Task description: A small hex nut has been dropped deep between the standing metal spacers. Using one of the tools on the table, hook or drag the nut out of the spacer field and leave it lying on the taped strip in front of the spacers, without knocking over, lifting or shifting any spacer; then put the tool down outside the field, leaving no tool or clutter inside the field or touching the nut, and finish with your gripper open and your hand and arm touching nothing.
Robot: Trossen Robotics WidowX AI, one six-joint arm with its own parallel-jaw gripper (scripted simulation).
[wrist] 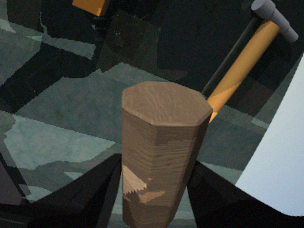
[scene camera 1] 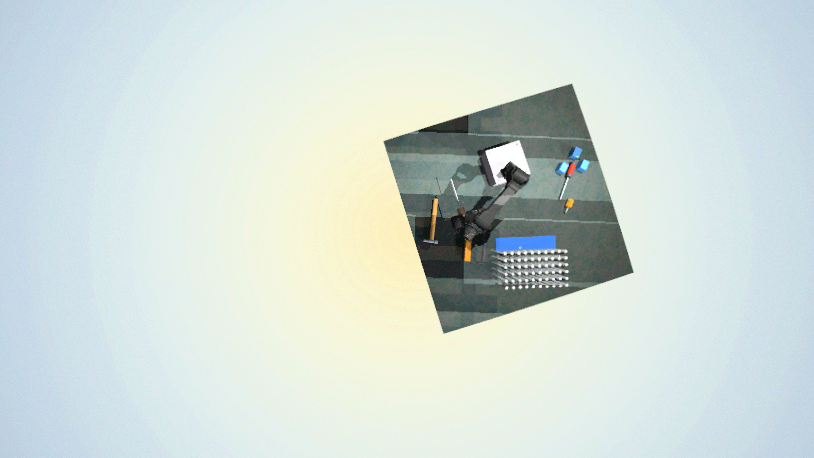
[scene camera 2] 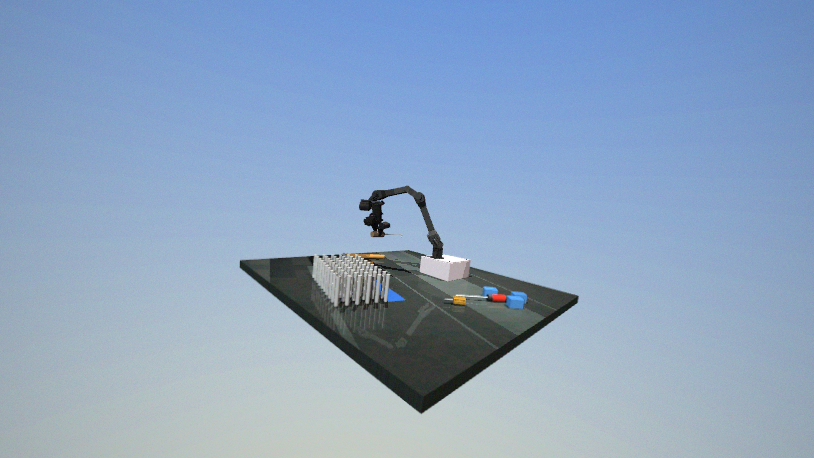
Scene:
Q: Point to a blue taped strip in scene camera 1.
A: At 545, 242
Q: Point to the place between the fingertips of my gripper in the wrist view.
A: At 154, 163

